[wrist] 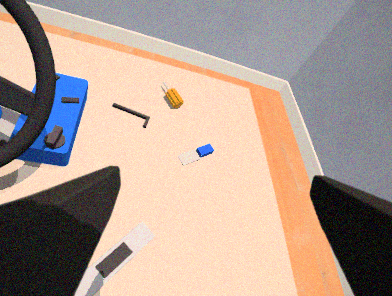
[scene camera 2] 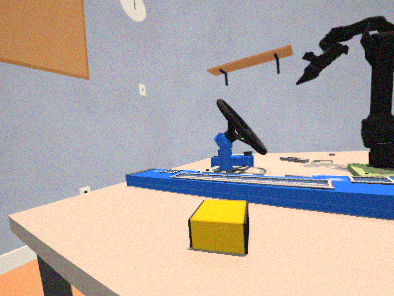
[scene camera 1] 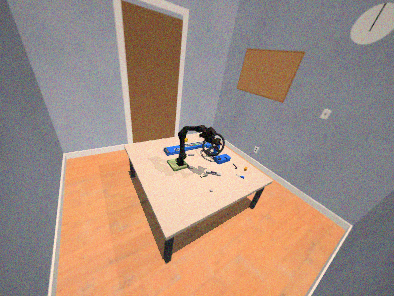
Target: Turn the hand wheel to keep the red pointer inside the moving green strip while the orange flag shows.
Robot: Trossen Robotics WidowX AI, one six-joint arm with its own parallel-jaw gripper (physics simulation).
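Frame: origin at the arm's base, x ahead, y left, z up, level; metres.
Where they show: gripper, between the fingertips: (wrist: pixel 216 180) (scene camera 2: pixel 297 83); arm's base, origin of its link: (scene camera 2: pixel 385 166) (scene camera 1: pixel 180 164).
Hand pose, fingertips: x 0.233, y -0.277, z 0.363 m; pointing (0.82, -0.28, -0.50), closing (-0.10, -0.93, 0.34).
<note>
Each offset is from my fingertips to the top centre of the thing.
The black hand wheel (scene camera 1: pixel 223 145) (scene camera 2: pixel 256 142) (wrist: pixel 47 80) stands tilted on its blue base (scene camera 1: pixel 222 159) (scene camera 2: pixel 225 157) (wrist: pixel 75 117). A long blue box (scene camera 1: pixel 175 150) (scene camera 2: pixel 300 197) with narrow windows along its top lies beside it. The red pointer, green strip and orange flag cannot be made out in these views. My gripper (scene camera 2: pixel 298 82) (wrist: pixel 216 180) is open and empty. In scene camera 2 it hangs above and to the right of the wheel, apart from it. In the wrist view the wheel's rim shows at the upper left, beyond the left finger.
An orange-handled tool @(dx +0.466, dy -0.098, dz -0.355 m) (wrist: pixel 174 98), a black hex key @(dx +0.368, dy +0.004, dz -0.379 m) (wrist: pixel 131 111), a blue and white stick @(dx +0.287, dy -0.164, dz -0.371 m) (wrist: pixel 205 150) and a pale tool with a dark inset @(dx +0.037, dy +0.005, dz -0.367 m) (wrist: pixel 114 260) lie on the table. A yellow block @(dx +0.104, dy +0.772, dz -0.345 m) (scene camera 2: pixel 219 232) stands before the long box. A wall shelf (scene camera 2: pixel 255 60) is behind.
</note>
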